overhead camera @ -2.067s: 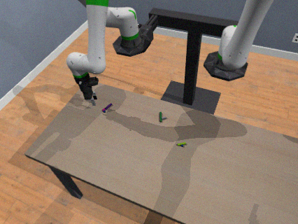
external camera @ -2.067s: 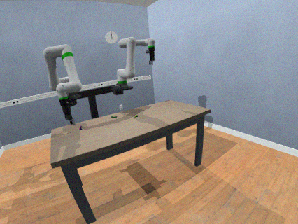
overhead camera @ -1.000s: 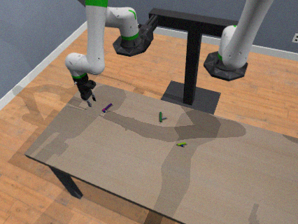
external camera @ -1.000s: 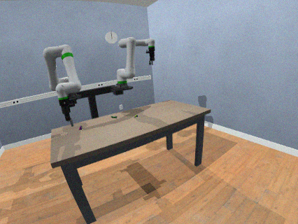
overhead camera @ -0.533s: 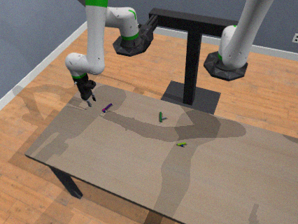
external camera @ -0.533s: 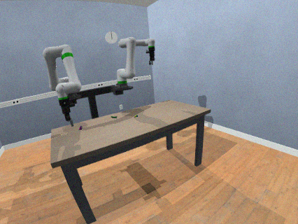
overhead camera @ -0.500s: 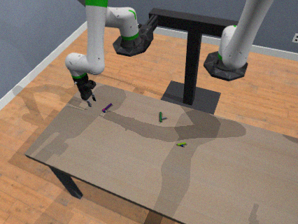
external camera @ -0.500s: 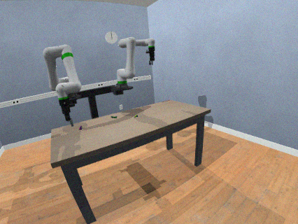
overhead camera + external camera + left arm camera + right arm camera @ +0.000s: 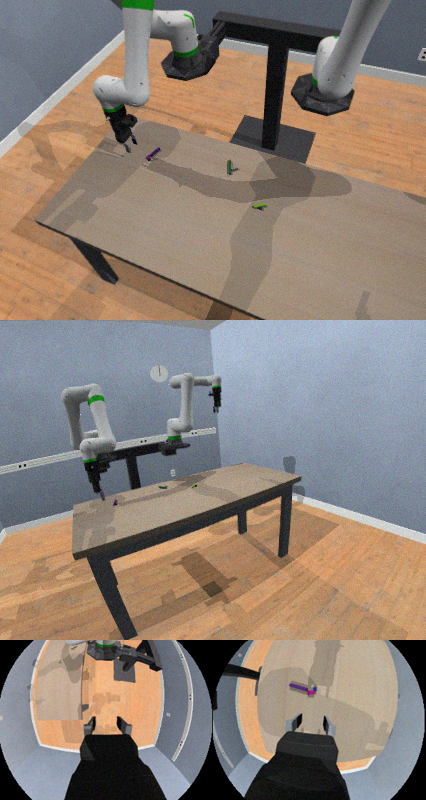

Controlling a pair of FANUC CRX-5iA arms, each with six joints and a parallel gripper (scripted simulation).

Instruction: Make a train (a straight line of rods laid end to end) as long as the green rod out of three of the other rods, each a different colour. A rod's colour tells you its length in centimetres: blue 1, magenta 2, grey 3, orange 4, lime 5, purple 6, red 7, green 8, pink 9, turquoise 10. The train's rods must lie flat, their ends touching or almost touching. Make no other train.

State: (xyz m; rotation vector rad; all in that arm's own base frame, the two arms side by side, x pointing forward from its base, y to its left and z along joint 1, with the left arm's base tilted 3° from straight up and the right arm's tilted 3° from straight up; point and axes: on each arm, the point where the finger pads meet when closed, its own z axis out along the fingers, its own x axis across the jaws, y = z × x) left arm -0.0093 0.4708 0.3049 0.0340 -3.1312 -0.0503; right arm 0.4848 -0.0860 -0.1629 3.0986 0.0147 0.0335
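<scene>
Right now my right hand is 20 mm past the magenta rod, 70 mm to the right of it and 80 mm above it. From my right hand the other things lie so: green rod 110 mm behind, 460 mm to the left, 80 mm below; purple rod 60 mm behind, 80 mm to the left, 80 mm below; grey rod 110 mm behind, 480 mm to the left, 80 mm below.
</scene>
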